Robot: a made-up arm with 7 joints. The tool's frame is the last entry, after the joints. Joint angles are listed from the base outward. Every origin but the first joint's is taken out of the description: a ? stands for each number. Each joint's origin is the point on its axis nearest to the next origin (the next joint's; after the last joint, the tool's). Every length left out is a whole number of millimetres.
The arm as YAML. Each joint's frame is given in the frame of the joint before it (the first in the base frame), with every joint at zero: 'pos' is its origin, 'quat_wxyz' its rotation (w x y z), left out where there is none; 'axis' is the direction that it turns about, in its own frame. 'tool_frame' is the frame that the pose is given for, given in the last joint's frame.
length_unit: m
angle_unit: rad
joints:
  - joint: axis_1
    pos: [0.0, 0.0, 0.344]
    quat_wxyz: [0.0, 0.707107, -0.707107, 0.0]
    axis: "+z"
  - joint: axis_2
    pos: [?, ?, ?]
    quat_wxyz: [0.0, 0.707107, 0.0, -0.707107]
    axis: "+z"
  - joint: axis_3
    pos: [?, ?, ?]
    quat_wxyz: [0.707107, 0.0, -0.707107, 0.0]
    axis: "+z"
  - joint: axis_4
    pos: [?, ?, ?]
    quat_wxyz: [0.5, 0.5, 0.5, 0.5]
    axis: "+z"
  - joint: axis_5
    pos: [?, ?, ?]
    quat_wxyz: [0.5, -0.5, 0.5, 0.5]
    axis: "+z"
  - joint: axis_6
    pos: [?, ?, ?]
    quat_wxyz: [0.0, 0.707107, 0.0, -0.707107]
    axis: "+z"
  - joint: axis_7
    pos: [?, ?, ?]
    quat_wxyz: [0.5, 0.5, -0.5, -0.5]
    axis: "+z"
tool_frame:
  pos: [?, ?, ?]
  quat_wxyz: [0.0, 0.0, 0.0, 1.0]
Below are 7 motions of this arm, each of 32 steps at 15 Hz.
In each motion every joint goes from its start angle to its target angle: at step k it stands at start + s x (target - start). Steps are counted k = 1, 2, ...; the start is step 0. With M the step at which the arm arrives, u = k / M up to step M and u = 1 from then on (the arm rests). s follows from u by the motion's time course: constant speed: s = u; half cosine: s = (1 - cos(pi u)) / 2; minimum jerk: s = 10 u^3 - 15 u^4 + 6 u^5.
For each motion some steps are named. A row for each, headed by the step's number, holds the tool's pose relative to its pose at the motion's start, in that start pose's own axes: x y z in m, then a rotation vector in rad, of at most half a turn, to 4 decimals.
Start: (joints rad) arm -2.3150 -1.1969 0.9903 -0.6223 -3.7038 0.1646 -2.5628
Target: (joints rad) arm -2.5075 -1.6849 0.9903 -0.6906 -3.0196 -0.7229 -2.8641
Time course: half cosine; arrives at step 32
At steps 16, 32:
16: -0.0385 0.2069 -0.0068 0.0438 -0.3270 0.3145
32: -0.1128 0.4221 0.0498 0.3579 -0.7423 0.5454

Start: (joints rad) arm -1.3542 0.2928 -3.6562 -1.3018 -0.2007 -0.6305 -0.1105
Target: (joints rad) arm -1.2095 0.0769 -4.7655 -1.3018 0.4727 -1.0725 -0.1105
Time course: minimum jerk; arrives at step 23
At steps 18, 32:
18: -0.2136 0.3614 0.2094 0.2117 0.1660 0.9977
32: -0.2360 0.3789 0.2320 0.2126 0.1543 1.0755

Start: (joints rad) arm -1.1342 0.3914 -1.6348 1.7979 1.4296 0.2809 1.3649
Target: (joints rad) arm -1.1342 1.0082 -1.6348 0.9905 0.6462 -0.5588 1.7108
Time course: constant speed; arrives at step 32
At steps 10, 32:
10: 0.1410 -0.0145 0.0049 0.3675 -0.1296 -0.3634
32: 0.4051 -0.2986 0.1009 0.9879 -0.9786 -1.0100

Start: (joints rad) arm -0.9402 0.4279 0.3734 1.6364 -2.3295 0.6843 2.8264
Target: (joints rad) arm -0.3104 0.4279 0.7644 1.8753 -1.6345 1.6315 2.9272
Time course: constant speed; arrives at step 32
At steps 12, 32:
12: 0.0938 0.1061 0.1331 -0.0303 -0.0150 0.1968
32: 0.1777 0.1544 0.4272 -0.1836 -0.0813 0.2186

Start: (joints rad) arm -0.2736 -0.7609 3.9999 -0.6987 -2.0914 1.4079 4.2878
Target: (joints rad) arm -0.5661 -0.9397 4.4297 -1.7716 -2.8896 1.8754 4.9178
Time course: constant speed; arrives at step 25
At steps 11, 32:
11: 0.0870 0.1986 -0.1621 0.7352 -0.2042 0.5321
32: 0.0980 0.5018 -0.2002 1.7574 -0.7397 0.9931

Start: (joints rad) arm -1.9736 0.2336 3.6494 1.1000 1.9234 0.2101 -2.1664
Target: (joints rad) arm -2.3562 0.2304 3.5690 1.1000 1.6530 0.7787 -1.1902
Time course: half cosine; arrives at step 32
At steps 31, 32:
31: 0.0517 -0.0898 0.0338 0.2048 -0.2002 0.4757
32: 0.0518 -0.0900 0.0339 0.2050 -0.2013 0.4770

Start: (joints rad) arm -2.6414 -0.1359 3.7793 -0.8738 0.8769 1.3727 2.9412
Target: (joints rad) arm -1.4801 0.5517 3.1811 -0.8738 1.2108 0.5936 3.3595
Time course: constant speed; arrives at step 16
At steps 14, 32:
14: 0.2345 -0.1442 0.4833 -0.7185 -1.2779 0.3846
32: 0.2166 -0.1181 0.5920 -0.8057 -1.4721 0.4343

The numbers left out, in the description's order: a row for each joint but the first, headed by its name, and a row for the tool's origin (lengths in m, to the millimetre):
axis_2: 0.015 0.0 0.0
axis_3: 0.427 0.0 0.0
axis_4: -0.015 0.0 0.0
axis_5: 0.0 -0.424 0.0
axis_6: 0.0 0.0 0.0
axis_7: 0.1 0.0 0.0
tool: 0.0 0.0 0.0

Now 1 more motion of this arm.
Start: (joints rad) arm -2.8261 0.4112 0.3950 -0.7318 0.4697 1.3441 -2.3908
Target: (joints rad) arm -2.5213 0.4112 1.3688 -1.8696 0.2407 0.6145 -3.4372
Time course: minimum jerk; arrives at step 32
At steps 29, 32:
29: 0.0374 0.3993 0.5037 -0.1543 -1.8252 0.2038
32: 0.0341 0.4043 0.5052 -0.1389 -1.8354 0.2107

